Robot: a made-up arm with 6 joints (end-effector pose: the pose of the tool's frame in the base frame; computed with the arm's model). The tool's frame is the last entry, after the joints. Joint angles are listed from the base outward.
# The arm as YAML. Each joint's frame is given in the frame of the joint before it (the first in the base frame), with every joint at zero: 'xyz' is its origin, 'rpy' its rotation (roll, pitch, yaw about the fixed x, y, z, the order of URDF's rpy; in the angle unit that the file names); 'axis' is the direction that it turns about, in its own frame. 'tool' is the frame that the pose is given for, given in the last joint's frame.
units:
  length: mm
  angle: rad
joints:
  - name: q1
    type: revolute
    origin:
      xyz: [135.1, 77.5, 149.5]
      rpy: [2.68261, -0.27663, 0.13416]
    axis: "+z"
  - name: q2
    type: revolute
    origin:
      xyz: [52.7, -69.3, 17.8]
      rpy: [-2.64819, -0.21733, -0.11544]
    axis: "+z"
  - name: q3
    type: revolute
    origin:
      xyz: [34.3, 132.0, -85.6]
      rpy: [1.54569, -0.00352, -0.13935]
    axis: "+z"
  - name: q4
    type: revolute
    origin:
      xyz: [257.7, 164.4, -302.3]
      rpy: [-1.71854, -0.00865, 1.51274]
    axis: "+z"
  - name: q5
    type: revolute
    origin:
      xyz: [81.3, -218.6, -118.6]
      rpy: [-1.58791, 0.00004, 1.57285]
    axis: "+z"
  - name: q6
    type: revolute
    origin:
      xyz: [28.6, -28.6, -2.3]
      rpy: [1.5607, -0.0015, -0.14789]
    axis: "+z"
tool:
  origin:
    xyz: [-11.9, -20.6, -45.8]
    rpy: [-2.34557, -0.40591, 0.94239]
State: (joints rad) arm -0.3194 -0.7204 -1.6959 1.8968 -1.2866 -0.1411
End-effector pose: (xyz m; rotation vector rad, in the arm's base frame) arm 0.6072 0.4971 -0.4913 1.1468 -1.1843 -0.1011
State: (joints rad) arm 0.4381 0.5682 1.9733 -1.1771 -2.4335 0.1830
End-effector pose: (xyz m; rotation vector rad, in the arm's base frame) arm 0.0282 0.3238 0.3204 -1.5179 -1.2367 -0.1315
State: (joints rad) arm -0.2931 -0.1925 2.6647 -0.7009 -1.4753 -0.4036
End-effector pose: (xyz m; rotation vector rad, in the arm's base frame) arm -0.1673 0.3386 0.0896 -1.3834 -0.1906 0.0902
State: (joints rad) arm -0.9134 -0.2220 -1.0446 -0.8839 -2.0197 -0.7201
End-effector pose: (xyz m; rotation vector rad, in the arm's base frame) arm 0.1019 0.3150 -0.3331 0.1471 -1.6313 -1.4497
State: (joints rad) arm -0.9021 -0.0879 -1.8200 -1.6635 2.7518 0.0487
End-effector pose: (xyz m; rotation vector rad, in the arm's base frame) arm -0.3049 0.1666 -0.2472 -0.5884 1.5108 2.2433
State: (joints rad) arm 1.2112 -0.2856 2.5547 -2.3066 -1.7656 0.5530
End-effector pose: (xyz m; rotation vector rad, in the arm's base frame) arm 0.4899 0.3663 0.5525 -2.0948 -0.8757 -0.1048
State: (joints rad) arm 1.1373 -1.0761 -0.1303 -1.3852 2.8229 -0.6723
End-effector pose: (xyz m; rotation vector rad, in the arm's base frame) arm 0.4048 -0.3575 0.0302 -0.4297 1.3626 -0.3670
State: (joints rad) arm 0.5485 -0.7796 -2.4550 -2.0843 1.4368 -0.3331
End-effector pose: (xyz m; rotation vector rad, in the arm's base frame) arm 0.5874 0.5937 0.0360 -0.3619 1.1666 0.5076
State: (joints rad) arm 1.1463 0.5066 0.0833 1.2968 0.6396 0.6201
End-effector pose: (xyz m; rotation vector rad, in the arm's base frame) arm 0.5338 0.2453 0.7681 1.0907 0.4265 -2.1100
